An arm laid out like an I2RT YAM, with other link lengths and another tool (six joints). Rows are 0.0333 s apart.
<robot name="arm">
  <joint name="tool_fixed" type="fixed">
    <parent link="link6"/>
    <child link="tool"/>
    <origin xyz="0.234 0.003 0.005" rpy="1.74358 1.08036 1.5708"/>
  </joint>
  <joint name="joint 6" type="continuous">
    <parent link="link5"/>
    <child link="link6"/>
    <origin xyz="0.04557 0 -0.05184" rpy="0 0 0"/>
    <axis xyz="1 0 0"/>
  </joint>
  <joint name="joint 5" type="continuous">
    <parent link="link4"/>
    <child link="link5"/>
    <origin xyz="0.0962 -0.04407 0.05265" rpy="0 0 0"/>
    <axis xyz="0 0 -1"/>
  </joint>
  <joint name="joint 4" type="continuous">
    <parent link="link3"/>
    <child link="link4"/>
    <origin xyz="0.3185 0.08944 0.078" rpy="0 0 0"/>
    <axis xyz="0 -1 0"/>
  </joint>
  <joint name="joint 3" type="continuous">
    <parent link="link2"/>
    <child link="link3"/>
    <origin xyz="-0.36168 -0.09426 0" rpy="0 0 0"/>
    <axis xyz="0 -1 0"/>
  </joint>
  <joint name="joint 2" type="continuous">
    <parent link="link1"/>
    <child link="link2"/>
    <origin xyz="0.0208 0.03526 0.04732" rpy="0 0 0"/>
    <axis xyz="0 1 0"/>
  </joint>
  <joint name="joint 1" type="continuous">
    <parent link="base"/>
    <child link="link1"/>
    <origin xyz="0 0 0.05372" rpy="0 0 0"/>
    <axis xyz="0 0 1"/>
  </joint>
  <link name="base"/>
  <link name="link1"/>
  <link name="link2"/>
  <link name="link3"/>
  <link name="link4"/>
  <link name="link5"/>
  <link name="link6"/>
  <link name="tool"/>
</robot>
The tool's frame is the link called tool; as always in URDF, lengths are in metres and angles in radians. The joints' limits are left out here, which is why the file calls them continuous.
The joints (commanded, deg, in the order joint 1, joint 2, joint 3, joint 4, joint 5, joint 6), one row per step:
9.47 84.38 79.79 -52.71 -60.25 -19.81
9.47 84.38 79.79 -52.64 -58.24 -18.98
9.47 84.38 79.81 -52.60 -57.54 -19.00
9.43 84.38 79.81 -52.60 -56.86 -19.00
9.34 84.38 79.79 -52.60 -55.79 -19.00
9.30 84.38 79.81 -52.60 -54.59 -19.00
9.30 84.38 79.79 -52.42 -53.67 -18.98
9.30 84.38 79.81 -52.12 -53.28 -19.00
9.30 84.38 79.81 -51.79 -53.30 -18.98
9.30 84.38 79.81 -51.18 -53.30 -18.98
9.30 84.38 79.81 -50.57 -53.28 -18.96
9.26 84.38 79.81 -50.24 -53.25 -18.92
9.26 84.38 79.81 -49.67 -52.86 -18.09
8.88 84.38 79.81 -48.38 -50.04 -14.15
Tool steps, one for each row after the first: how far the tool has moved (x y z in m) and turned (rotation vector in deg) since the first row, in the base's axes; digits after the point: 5 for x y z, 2 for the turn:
0.00566 -0.00403 -0.00700 -1.55 0.39 -1.44
0.00770 -0.00548 -0.00920 -2.12 0.22 -1.82
0.00970 -0.00724 -0.01157 -2.68 0.12 -2.23
0.01291 -0.01029 -0.01542 -3.57 -0.01 -2.90
0.01630 -0.01336 -0.01934 -4.55 -0.19 -3.60
0.01929 -0.01548 -0.02215 -5.28 -0.46 -4.12
0.02147 -0.01624 -0.02252 -5.54 -0.85 -4.34
0.02263 -0.01599 -0.02160 -5.45 -1.15 -4.35
0.02487 -0.01563 -0.02002 -5.33 -1.75 -4.38
0.02715 -0.01531 -0.01848 -5.22 -2.33 -4.43
0.02863 -0.01549 -0.01769 -5.18 -2.62 -4.52
0.03183 -0.01613 -0.01740 -5.24 -2.51 -5.15
0.04649 -0.02565 -0.02251 -6.48 -0.73 -9.08

